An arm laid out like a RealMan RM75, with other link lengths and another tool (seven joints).
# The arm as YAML. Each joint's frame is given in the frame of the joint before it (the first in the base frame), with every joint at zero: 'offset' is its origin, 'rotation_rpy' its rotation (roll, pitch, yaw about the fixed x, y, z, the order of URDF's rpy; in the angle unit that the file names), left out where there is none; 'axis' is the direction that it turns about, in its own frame. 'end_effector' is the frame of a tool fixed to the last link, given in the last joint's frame.
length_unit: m
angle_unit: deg
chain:
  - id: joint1
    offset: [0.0, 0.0, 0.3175]
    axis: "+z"
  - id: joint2
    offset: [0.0, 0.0, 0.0]
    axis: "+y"
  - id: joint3
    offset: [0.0, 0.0, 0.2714]
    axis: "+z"
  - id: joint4
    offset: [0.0, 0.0, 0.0]
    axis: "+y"
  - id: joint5
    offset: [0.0, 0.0, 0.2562]
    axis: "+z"
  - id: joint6
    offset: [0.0, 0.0, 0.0]
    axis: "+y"
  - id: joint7
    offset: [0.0, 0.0, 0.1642]
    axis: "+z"
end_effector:
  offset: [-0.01, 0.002, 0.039]
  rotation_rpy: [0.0, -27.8, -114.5]
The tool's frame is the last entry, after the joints.
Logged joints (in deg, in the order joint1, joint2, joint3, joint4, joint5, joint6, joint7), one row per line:
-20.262 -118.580 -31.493 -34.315 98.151 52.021 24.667
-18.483 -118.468 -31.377 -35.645 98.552 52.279 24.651
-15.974 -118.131 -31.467 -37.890 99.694 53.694 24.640
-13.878 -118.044 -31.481 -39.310 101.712 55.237 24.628
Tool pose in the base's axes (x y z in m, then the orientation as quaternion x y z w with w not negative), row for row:
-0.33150 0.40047 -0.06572 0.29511 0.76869 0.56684 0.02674
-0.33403 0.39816 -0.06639 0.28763 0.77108 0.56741 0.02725
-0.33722 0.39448 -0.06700 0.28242 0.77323 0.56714 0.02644
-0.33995 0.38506 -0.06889 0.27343 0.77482 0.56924 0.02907
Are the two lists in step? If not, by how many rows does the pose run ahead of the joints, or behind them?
The pose runs 2 rows behind the joints: the pose in row i belongs to the joints in row i - 2.
